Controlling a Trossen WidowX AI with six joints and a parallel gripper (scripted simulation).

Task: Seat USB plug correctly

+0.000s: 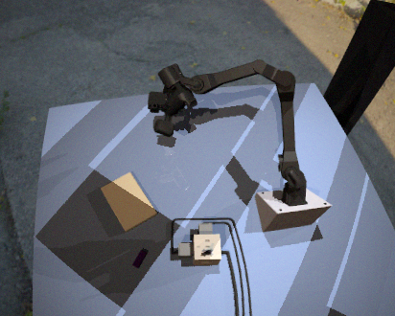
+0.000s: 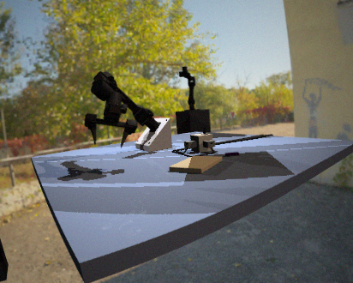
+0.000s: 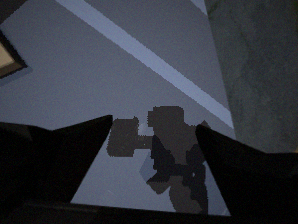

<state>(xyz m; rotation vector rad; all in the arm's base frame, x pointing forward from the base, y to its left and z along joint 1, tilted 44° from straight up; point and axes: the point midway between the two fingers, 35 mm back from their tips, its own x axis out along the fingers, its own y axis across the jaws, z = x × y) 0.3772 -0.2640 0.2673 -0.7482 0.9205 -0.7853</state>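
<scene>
My gripper tip is 27 cm to the right of the flat tan slab, 13 cm short of it and 9 cm above it. The rest, counted from my gripper tip: small purple block (48 cm to the left, 10 cm below, 10 cm ahead).
</scene>
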